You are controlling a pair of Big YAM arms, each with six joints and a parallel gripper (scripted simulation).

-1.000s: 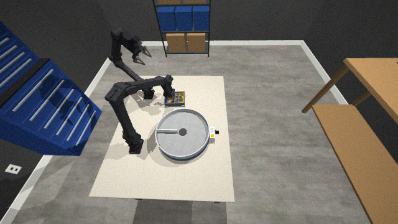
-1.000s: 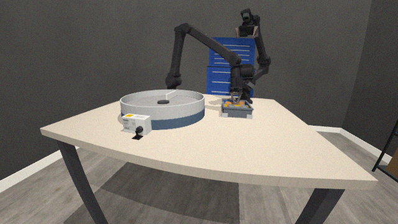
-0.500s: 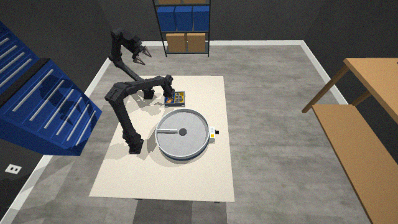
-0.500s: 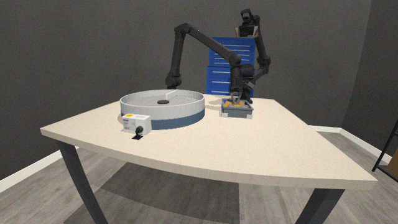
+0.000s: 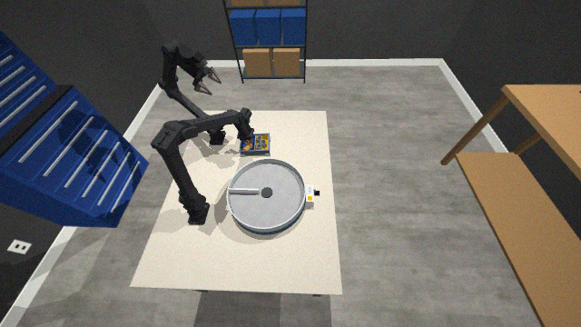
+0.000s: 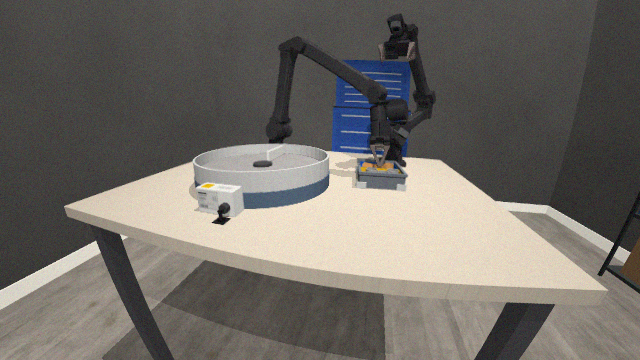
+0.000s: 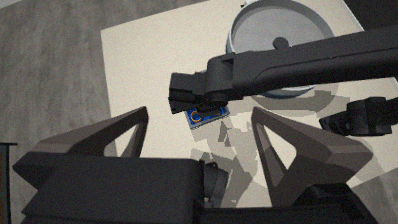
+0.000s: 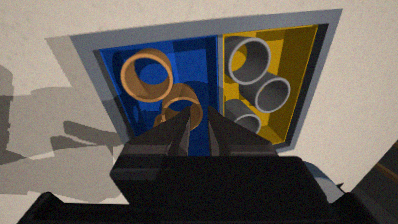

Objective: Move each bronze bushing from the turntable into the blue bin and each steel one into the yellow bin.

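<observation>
Right now my right hand is 30 mm above the grey bin tray and 20 mm short of it. From my right hand the other things lie so: yellow bin (70 mm ahead, 40 mm below); then blue bin (40 mm below, 20 mm behind).
</observation>
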